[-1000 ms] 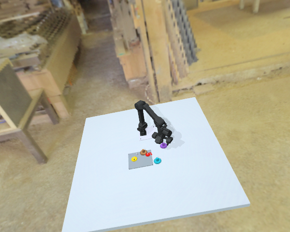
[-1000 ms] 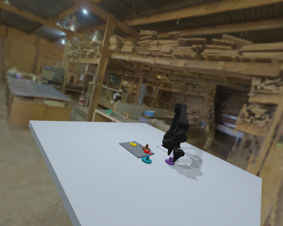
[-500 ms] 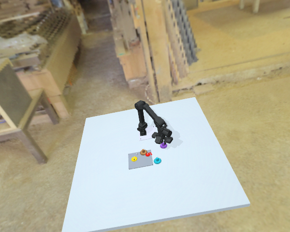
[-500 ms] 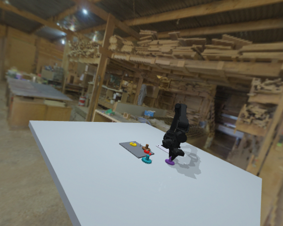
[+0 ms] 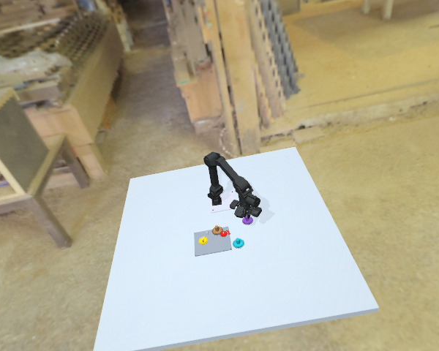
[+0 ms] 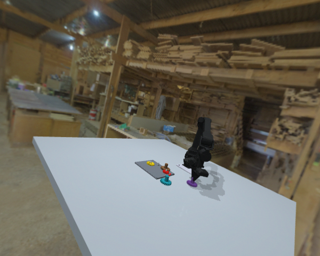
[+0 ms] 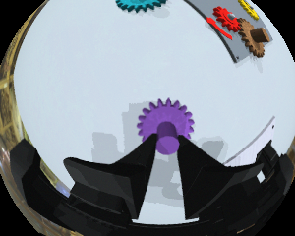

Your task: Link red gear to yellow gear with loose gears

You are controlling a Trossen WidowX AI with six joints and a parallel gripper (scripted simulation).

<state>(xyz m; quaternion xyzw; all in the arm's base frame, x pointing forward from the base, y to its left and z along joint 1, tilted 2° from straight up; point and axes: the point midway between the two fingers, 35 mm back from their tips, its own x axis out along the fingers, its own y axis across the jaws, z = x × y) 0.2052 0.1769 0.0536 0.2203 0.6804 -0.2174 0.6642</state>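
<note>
Right now my gripper tip is 11 cm short of the yellow gear, 27 cm to the left of it and 1 cm above it. The rest, counted from my gripper tip: red arrow (7 cm ahead, 12 cm to the right, 2 cm below); then purple gear (1 cm below); then red gear (8 cm ahead, 15 cm to the right, 1 cm below).
</note>
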